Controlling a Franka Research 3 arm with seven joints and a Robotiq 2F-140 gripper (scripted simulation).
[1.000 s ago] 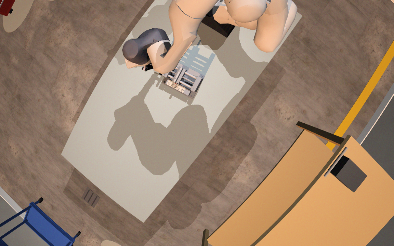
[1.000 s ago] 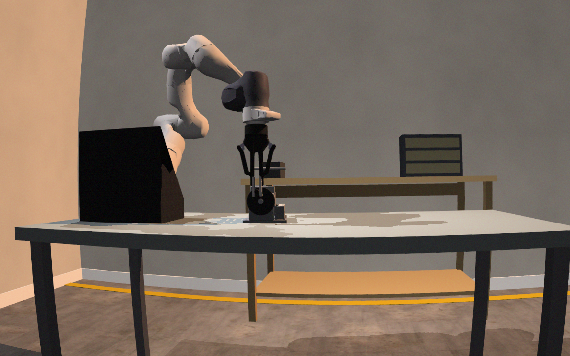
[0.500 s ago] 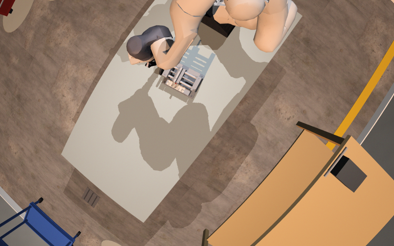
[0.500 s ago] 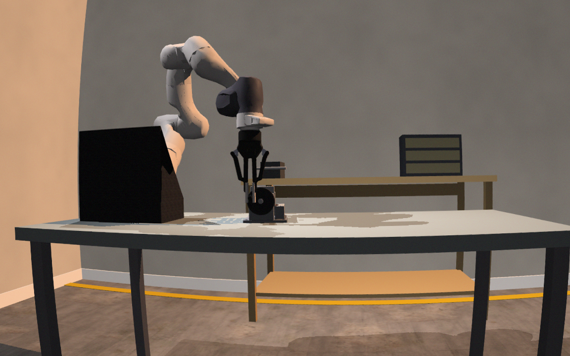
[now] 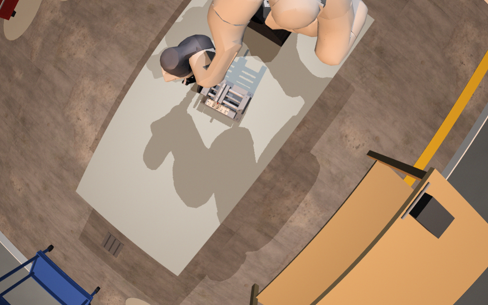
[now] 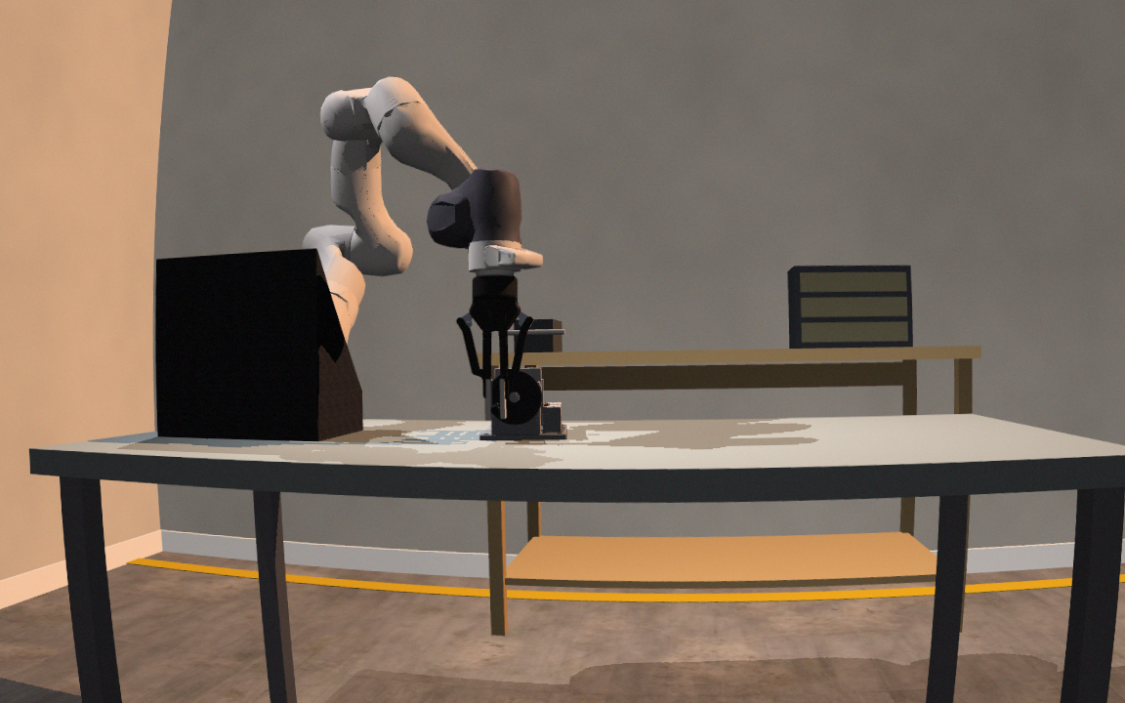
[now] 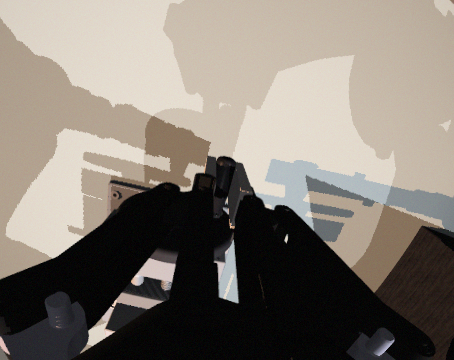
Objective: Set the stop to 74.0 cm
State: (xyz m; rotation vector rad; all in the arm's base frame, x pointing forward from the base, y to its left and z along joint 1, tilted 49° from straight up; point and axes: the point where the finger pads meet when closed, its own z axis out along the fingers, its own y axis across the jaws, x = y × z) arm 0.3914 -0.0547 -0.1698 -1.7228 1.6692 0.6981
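The black handwheel is 1 cm ahead of my hand, 2 cm to the left of it and 1 cm below it.
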